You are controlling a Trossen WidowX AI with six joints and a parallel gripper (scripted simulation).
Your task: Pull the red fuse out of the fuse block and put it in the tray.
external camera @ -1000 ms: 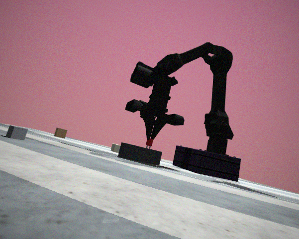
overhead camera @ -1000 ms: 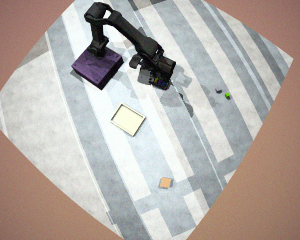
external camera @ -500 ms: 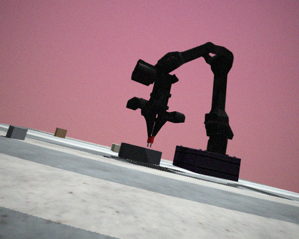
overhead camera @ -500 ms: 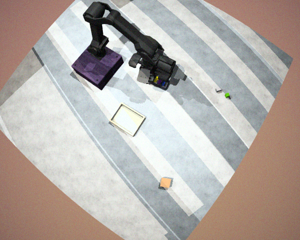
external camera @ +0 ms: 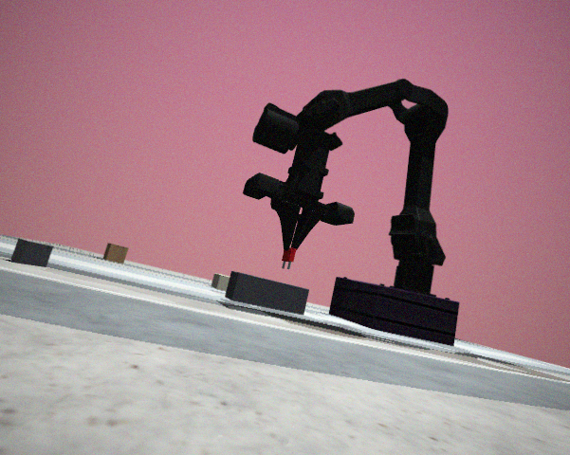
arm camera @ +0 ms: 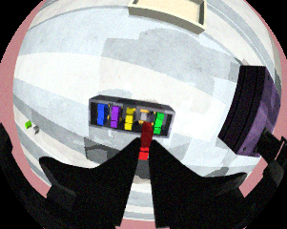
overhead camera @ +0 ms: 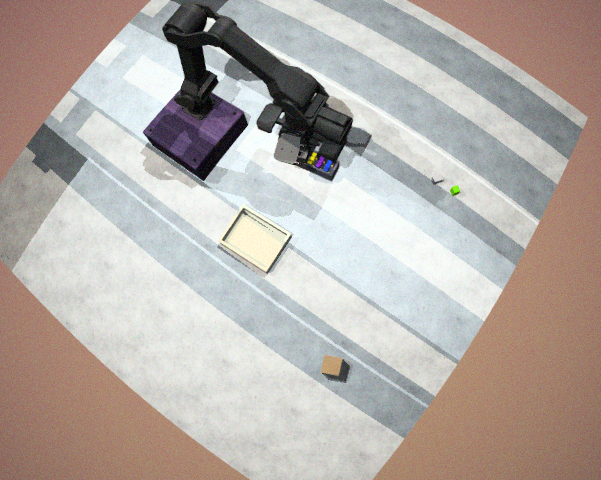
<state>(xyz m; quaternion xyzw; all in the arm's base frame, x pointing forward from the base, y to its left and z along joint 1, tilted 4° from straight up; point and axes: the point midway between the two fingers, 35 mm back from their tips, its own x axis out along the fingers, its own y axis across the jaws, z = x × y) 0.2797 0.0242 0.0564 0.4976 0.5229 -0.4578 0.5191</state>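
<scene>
Now: gripper tip 10 mm short of the cream tray, 220 mm to the left of it and 90 mm above it. From my gripper tip the other things lie so: small green cube 350 mm ahead, 120 mm to the left, 80 mm below; then red fuse 10 mm below; then small dark piece 300 mm ahead, 130 mm to the left, 80 mm below.
</scene>
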